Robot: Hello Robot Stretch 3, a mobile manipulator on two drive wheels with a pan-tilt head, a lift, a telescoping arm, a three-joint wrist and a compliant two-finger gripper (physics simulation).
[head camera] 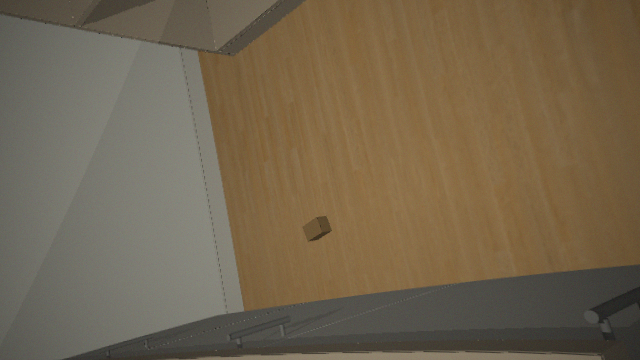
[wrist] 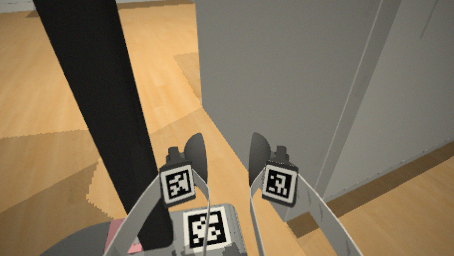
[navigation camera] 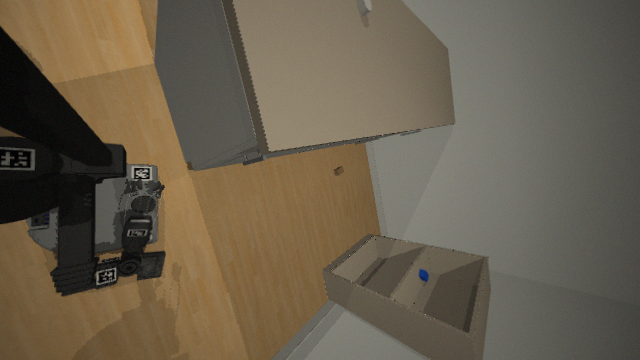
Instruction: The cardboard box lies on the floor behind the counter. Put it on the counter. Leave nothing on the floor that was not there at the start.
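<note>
The small brown cardboard box lies on the wooden floor behind the counter, near the wall. The counter has a beige top and grey sides; a strip of its grey handled side shows along the bottom of the head view, and its grey end panel fills the upper right of the wrist view. My gripper is open, with a gap between its two fingertips and nothing between them. It is folded in over my base, at the counter's near end and well away from the box.
A beige open shelf unit with a blue object inside stands across the floor from the counter; its corner shows in the head view. A white object is on the counter top. A grey wall closes the far end. My dark mast stands beside the gripper.
</note>
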